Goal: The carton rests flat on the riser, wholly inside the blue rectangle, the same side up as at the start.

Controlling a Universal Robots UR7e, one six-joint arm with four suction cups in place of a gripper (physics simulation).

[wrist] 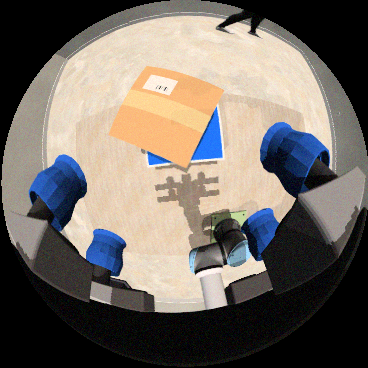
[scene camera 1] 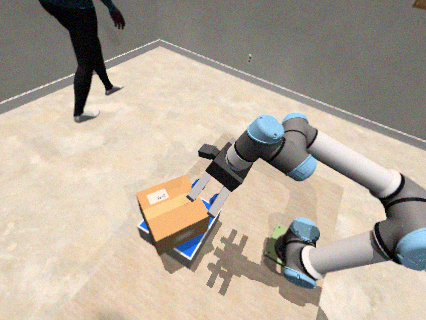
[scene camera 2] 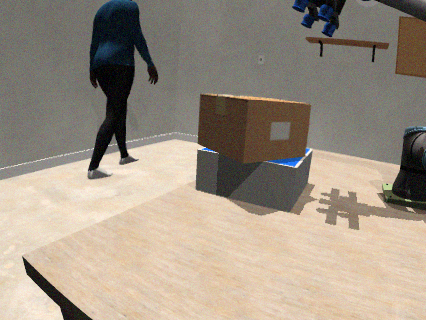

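Observation:
The brown carton point(scene camera 1: 172, 215) point(scene camera 2: 277, 112) point(wrist: 165, 117) lies on the grey riser point(scene camera 2: 270, 186), turned at an angle to it. Its top, with tape and a white label point(scene camera 1: 158, 196) point(wrist: 160, 85), faces up. The blue rectangle point(scene camera 1: 187, 248) point(scene camera 2: 290, 162) point(wrist: 213, 142) shows beside the carton; in scene camera 2 the near lower corner of the carton reaches past the riser's edge. The carton hides much of the rectangle. My gripper point(scene camera 1: 206, 191) point(scene camera 2: 316, 16) point(wrist: 180, 207) is open, its four blue cups empty, above and to the arm-base side of the carton, apart from it.
The arm's base point(scene camera 1: 300, 250) point(scene camera 2: 412, 165) point(wrist: 227, 231) stands on a green plate point(scene camera 1: 272, 247) near the riser. A person point(scene camera 1: 85, 50) point(scene camera 2: 117, 75) point(wrist: 245, 18) is on the floor beyond the table point(scene camera 2: 200, 250). A wall shelf point(scene camera 2: 347, 43) is at the back.

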